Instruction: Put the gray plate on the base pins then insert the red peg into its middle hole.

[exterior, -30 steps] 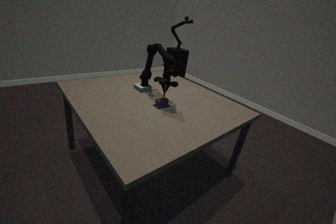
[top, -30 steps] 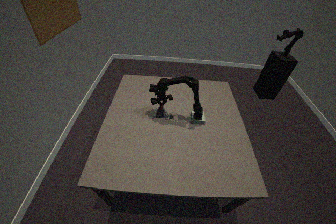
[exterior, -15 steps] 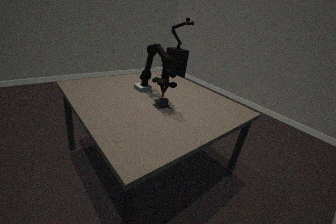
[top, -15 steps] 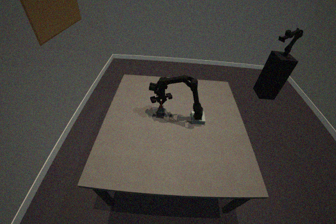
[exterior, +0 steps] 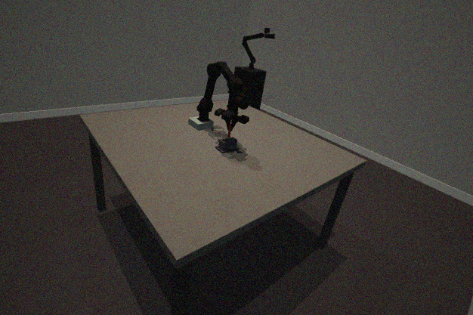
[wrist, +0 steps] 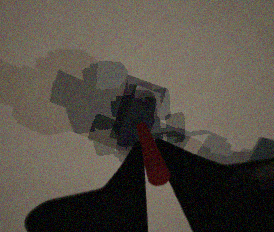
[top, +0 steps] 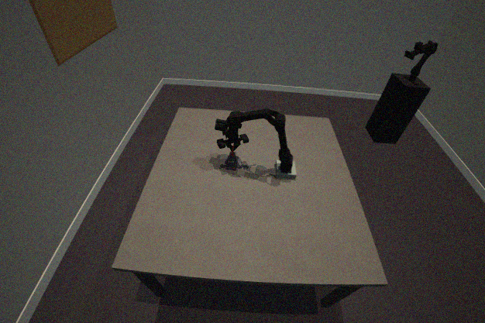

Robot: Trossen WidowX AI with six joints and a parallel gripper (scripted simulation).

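My gripper tip is 7 cm above the gray plate. The rest, counted from my gripper tip: red peg right at my gripper tip.
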